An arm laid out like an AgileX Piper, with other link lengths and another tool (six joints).
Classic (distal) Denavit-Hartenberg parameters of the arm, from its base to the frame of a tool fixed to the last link. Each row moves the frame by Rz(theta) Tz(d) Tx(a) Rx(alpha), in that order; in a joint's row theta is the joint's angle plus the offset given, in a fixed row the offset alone. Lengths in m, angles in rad.
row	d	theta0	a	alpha
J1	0.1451	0	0	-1.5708
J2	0	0.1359	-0.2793	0
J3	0	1.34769	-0.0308	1.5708
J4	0.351	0	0	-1.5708
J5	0	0	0	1.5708
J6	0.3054	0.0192	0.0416	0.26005
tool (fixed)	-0.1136	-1.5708	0	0
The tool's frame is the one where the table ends.
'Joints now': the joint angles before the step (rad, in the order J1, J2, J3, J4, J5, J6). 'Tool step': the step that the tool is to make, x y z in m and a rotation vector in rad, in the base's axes. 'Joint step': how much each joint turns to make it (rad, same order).
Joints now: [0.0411, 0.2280, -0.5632, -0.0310, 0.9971, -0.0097]
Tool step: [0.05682, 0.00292, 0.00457, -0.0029, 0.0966, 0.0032]
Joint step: [-0.0001, 0.3216, -0.1357, 0.0021, -0.0894, -0.0001]
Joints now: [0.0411, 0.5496, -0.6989, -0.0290, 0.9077, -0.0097]
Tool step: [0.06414, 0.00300, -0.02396, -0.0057, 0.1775, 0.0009]
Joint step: [0.0000, 0.3669, -0.1638, 0.0017, -0.0255, 0.0000]
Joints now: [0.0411, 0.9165, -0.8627, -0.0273, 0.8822, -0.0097]
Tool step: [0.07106, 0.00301, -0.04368, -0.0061, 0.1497, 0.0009]
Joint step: [0.0000, 0.3677, -0.1843, 0.0000, -0.0336, 0.0000]
